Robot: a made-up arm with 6 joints.
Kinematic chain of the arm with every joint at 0, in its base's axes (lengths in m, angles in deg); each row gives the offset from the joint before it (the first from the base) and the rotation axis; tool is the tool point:
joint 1: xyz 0 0 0.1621 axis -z
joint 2: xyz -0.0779 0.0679 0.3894 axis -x
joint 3: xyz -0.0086 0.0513 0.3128 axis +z
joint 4: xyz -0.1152 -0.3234 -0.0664 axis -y
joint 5: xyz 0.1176 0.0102 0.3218 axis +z
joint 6: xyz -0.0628 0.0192 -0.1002 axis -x
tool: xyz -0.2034 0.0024 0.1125
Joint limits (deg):
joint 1: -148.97..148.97
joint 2: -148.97..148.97
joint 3: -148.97..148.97
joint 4: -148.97..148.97
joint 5: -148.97..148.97
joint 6: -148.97..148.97
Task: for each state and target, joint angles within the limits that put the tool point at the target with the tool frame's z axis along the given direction. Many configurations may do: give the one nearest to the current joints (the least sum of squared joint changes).
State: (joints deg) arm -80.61 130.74 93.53 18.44 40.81 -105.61
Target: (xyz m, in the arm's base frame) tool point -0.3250 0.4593 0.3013 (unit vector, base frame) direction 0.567 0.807 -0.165
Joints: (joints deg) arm -86.23 148.97 108.38 27.64 8.75 -102.50
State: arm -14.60 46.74 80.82 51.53 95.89 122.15
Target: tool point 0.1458 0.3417 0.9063 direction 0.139 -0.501 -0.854
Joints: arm -52.71 53.97 84.86 55.88 52.44 144.59
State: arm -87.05 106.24 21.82 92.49 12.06 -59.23
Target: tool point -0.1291 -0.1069 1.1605 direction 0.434 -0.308 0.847
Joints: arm -133.25 91.98 44.41 117.37 53.74 -23.62
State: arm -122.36 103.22 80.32 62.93 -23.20 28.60
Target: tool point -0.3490 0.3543 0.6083 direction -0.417 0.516 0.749
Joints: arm -107.00 96.24 136.29 80.51 -0.65 7.61
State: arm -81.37 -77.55 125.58 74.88 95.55 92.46
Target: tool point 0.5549 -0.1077 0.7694 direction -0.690 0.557 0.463
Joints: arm -34.27 -117.66 148.97 51.14 78.99 141.62
